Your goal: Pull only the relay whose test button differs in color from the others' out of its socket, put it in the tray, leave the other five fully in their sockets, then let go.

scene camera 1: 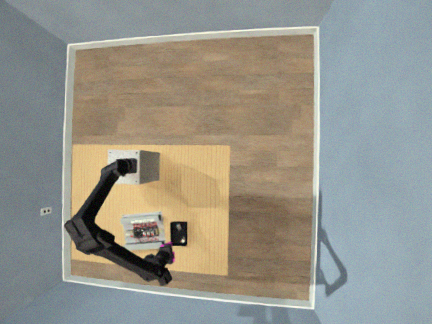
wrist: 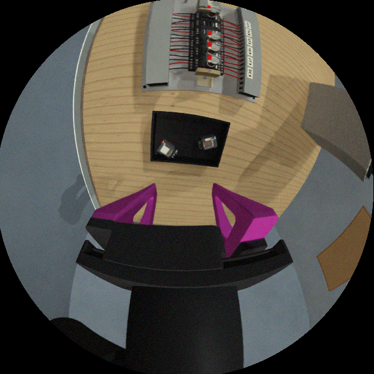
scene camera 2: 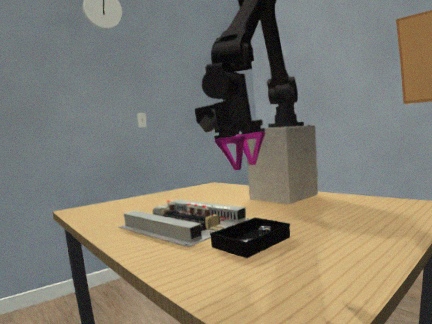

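Where they show: gripper, fingertip midpoint: (scene camera 1: 172, 246) (scene camera 2: 245, 167); arm's base, origin of the base link: (scene camera 1: 127, 165) (scene camera 2: 286, 126).
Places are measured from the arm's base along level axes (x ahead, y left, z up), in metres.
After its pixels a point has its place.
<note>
My gripper (scene camera 1: 170, 251) @(x 0.507, y 0.228, z -0.099 m) (scene camera 2: 245, 166) @(x 0.507, y 0.228, z -0.099 m) (wrist: 184, 188) is open and empty, raised above table height near the black tray (scene camera 1: 174, 235) @(x 0.507, y 0.178, z -0.280 m) (scene camera 2: 230, 245) @(x 0.567, y 0.225, z -0.265 m) (wrist: 187, 130). Two relays lie apart on their sides in the tray: one with a blue test button (scene camera 1: 178, 226) @(x 0.434, y 0.217, z -0.259 m) (scene camera 2: 264, 229) @(x 0.446, y 0.223, z -0.261 m) (wrist: 208, 143) and one with a red button (scene camera 1: 183, 239) @(x 0.526, y 0.251, z -0.260 m) (wrist: 167, 148). On the grey panel (scene camera 1: 130, 246) @(x 0.585, y -0.142, z -0.240 m) (wrist: 172, 86), several red-button relays (wrist: 213, 46) stand in the black socket row. A gap without a relay shows between the farthest relay (wrist: 209, 7) and the nearer ones.
Grey wiring ducts (scene camera 2: 160, 226) @(x 0.598, y -0.011, z -0.255 m) (wrist: 159, 47) (wrist: 248, 55) flank the sockets, with red and black wires between. A tan end block (scene camera 2: 212, 221) @(x 0.476, y 0.065, z -0.257 m) (wrist: 208, 72) closes the row's tray-side end. The grey pedestal (scene camera 1: 149, 167) @(x 0.013, y 0.075, z -0.126 m) (scene camera 2: 283, 165) @(x 0.109, y 0.053, z -0.142 m) (wrist: 335, 122) carries the arm's base.
</note>
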